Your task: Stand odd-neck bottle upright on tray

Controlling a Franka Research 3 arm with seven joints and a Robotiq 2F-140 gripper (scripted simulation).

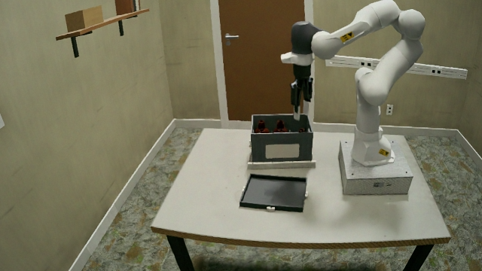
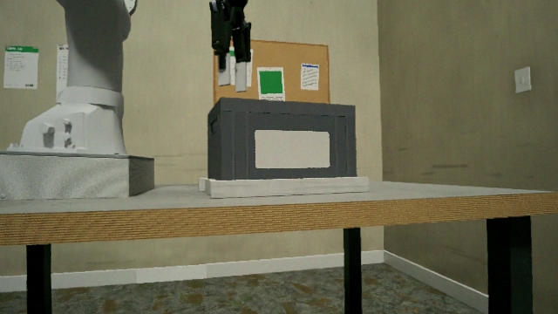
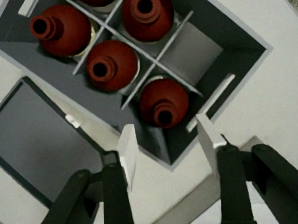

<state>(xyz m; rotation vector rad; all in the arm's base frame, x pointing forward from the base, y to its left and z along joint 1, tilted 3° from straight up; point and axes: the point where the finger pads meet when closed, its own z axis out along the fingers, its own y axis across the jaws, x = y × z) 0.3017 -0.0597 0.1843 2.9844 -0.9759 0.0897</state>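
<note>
Now: the dark grey crate 170 mm below my hand, 90 mm ahead of it and 30 mm to the right of it. Also, from my hand: dark tray (260 mm to the left, 240 mm below, 80 mm ahead).
</note>
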